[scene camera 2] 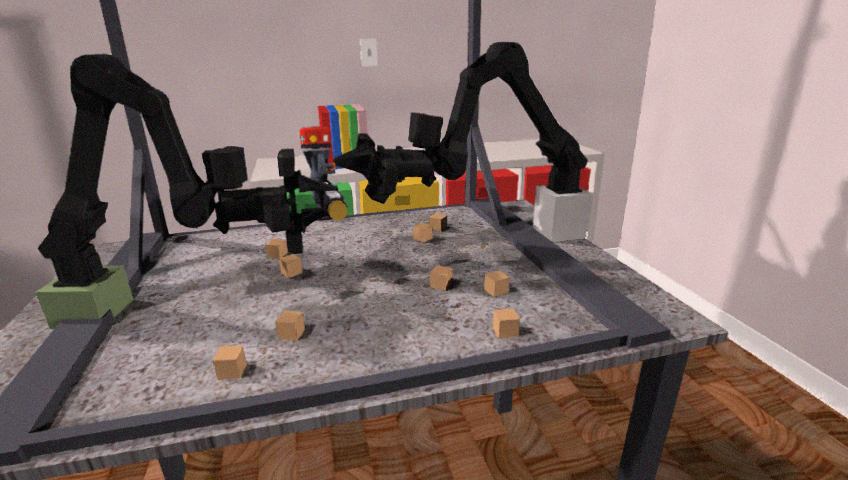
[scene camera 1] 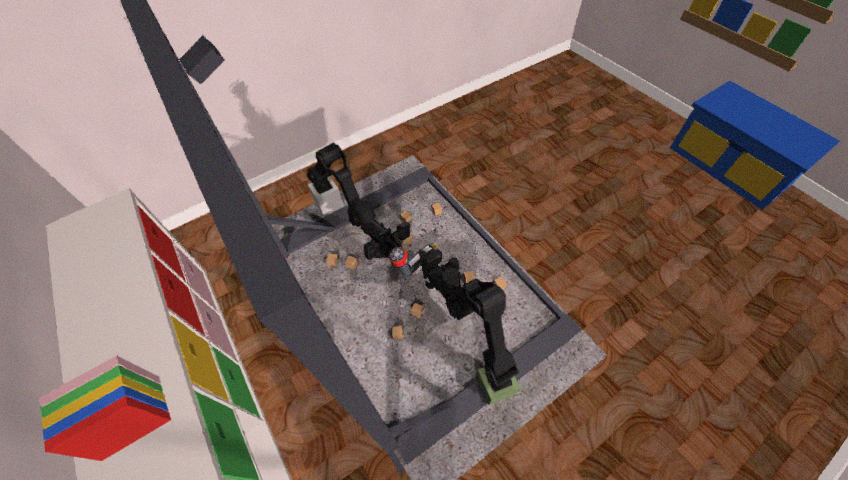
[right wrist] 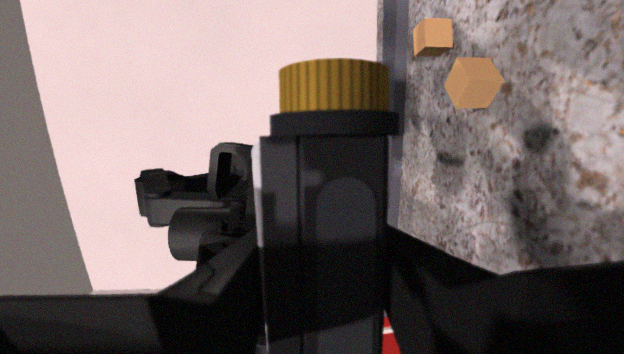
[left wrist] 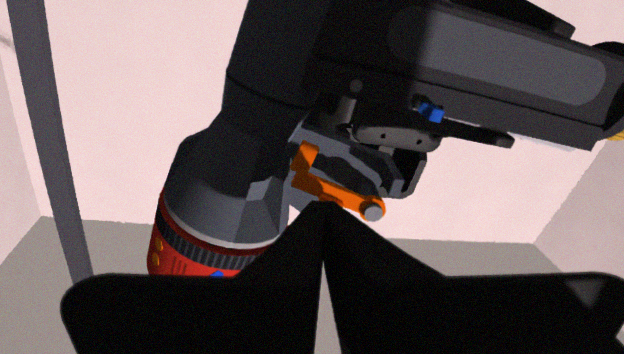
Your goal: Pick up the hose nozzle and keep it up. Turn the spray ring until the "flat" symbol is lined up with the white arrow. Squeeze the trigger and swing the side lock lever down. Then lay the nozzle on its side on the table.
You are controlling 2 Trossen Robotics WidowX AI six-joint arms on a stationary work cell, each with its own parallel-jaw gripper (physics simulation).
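Places are measured from the left arm's base along level axes (x back, y right, z up), in metres.
Where they show: left gripper, fingertip midpoint: [scene camera 2: 333,161] [left wrist: 321,212]; right gripper, fingertip midpoint: [scene camera 2: 338,198] [scene camera 1: 420,253] [right wrist: 317,234] [left wrist: 533,90]; left arm's base at its link origin: [scene camera 2: 563,189] [scene camera 1: 323,186]; right arm's base at its link origin: [scene camera 2: 81,278] [scene camera 1: 498,378].
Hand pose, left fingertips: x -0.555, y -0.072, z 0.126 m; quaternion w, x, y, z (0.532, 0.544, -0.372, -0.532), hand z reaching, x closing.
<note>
Each offset is from my left fingertips to the centre of the thing. "spot": to the spot under its first point. Level surfaces: height alone.
The hose nozzle [scene camera 1: 416,260] [scene camera 2: 320,161] [left wrist: 210,165] [right wrist: 345,165] is held above the table, its red spray ring {dy +0.035, dx -0.030, dz +0.042 m} [scene camera 1: 398,260] [scene camera 2: 314,137] [left wrist: 195,264] upward in scene camera 2. My right gripper [scene camera 2: 318,205] [right wrist: 317,234] is shut on its dark handle, below the yellow end cap {spot: dy -0.119, dx -0.007, dz -0.058 m} [scene camera 2: 337,209] [right wrist: 334,86]. My left gripper [scene camera 2: 339,160] [left wrist: 321,212] is shut with nothing visible between its tips. In the left wrist view its tips overlap the lower edge of the orange side lock lever {dy -0.005, dx -0.005, dz -0.005 m} [left wrist: 350,196]; contact is unclear. The flat symbol and white arrow cannot be made out.
Several wooden cubes {dy +0.132, dx -0.142, dz -0.224 m} [scene camera 1: 397,332] {dy -0.210, dx -0.107, dz -0.224 m} [scene camera 2: 290,325] {dy -0.113, dx +0.185, dz -0.224 m} [right wrist: 474,83] lie scattered on the speckled table {dz -0.241 m} [scene camera 1: 357,368] [scene camera 2: 368,350]. A dark frame rail [scene camera 2: 333,389] runs along the table's edge. A tall dark post [scene camera 1: 196,142] rises at the table's left in scene camera 1.
</note>
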